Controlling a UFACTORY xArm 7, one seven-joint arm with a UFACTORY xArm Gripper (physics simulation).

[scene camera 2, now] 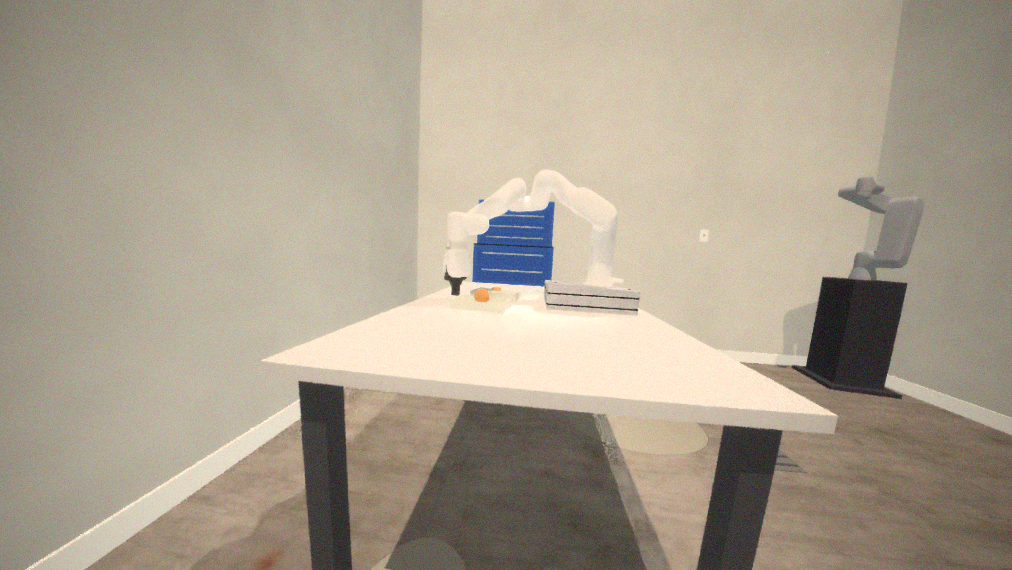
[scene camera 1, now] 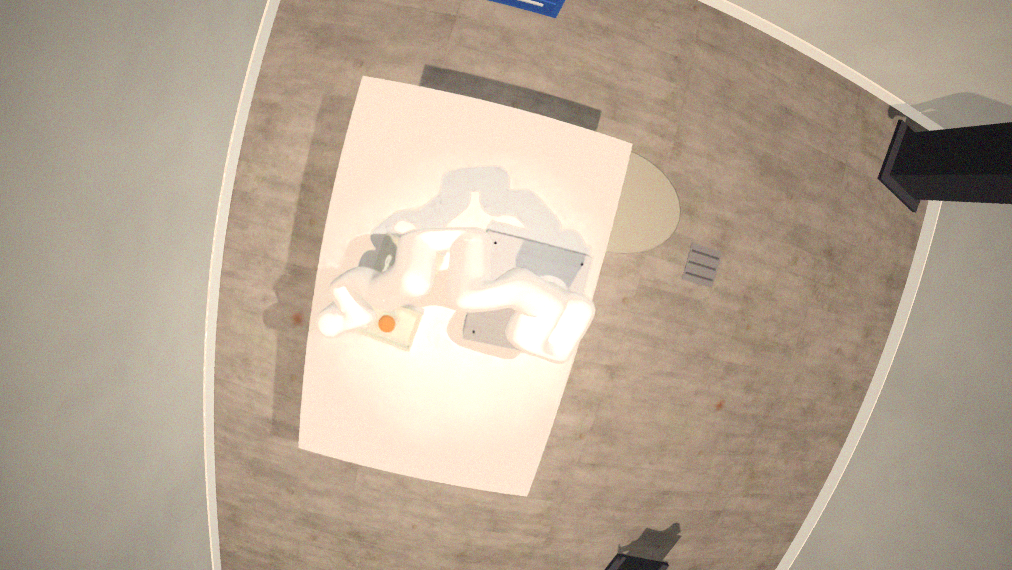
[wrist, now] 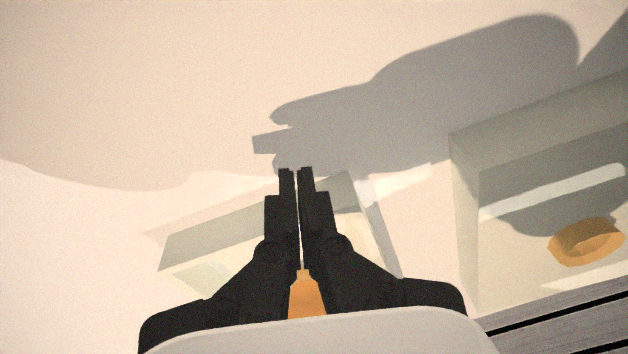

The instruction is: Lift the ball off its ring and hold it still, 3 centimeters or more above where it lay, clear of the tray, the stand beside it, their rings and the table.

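Places are measured from the arm's base along level axes (x back, y left, z down), in millimetres.
Pixels of known places: gripper, between the fingertips: (scene camera 2: pixel 455 295) (wrist: pixel 295 188); arm's base, origin of its link: (scene camera 2: pixel 597 285).
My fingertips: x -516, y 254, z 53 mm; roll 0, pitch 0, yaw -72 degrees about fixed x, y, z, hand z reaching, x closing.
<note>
For each thing: its middle in the pictures, then the offset to it from my fingertips. Level surfaces: height alone.
- orange ball, middle of its body: (wrist: pixel 312 316) (scene camera 1: pixel 386 323) (scene camera 2: pixel 481 296) dy +31, dx +121, dz -12 mm
- second pale open container, middle of its body: (wrist: pixel 564 222) (scene camera 1: pixel 407 264) (scene camera 2: pixel 496 293) dy -160, dx +109, dz +3 mm
- table, height of its surface: dz +26 mm
The orange ball (scene camera 1: pixel 385 323) (scene camera 2: pixel 481 295) (wrist: pixel 307 300) rests low over a pale, shallow, open tray (scene camera 1: pixel 405 331) (scene camera 2: pixel 488 305) (wrist: pixel 215 235). Part of its orange ring (wrist: pixel 303 274) shows in the wrist view. My gripper (scene camera 2: pixel 455 292) (wrist: pixel 295 188) is shut with nothing between its fingers. In scene camera 2 its tips are left of the ball, apart from it. In the wrist view the black fingers cover much of the tray and both sides of the ball. The arm hides the gripper in scene camera 1.
A second pale open container (wrist: pixel 465 225) holds another orange ring (scene camera 2: pixel 496 288) (wrist: pixel 585 242); I cannot tell which container is the stand. A grey slatted block (scene camera 1: pixel 488 331) (scene camera 2: pixel 591 297) (wrist: pixel 555 320) is on the table (scene camera 1: pixel 424 424) (scene camera 2: pixel 531 361), near the arm's base.
</note>
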